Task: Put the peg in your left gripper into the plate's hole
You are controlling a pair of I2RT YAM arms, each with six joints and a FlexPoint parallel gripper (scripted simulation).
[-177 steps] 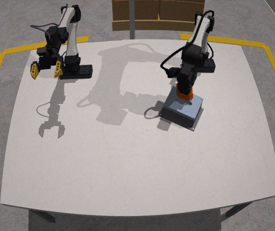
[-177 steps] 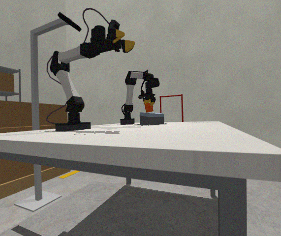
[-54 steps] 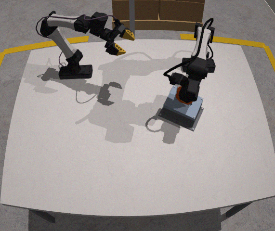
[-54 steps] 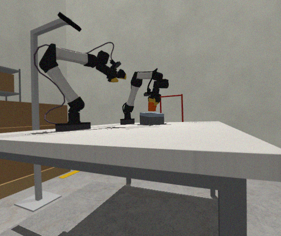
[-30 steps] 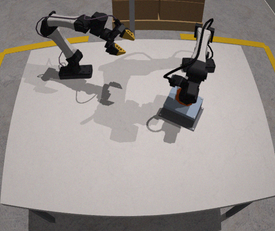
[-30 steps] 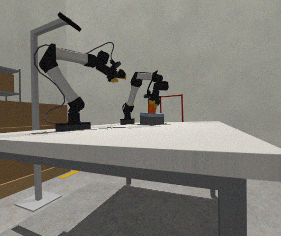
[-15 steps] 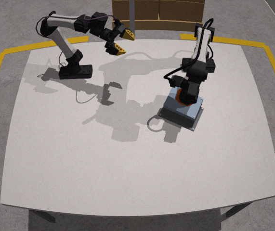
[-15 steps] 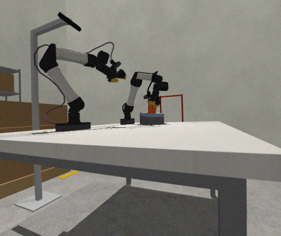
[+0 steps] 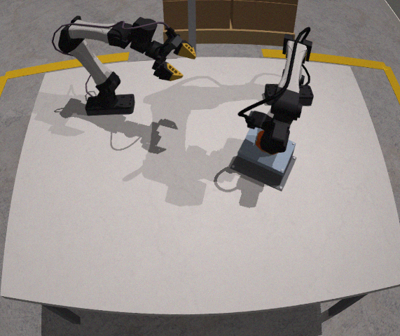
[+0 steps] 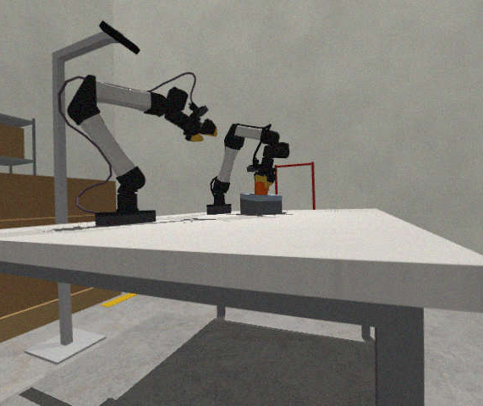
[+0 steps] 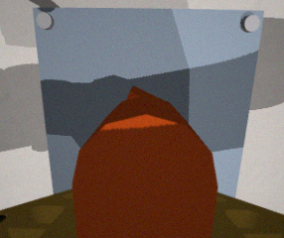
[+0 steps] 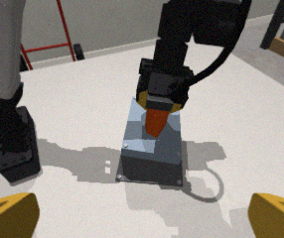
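Right now my left hand is 10 mm past the orange faceted peg and 20 mm above it. From my left hand the other things lie so: camera post (1170 mm behind, 190 mm to the right, 20 mm below); blue-grey plate (10 mm behind, 60 mm below).
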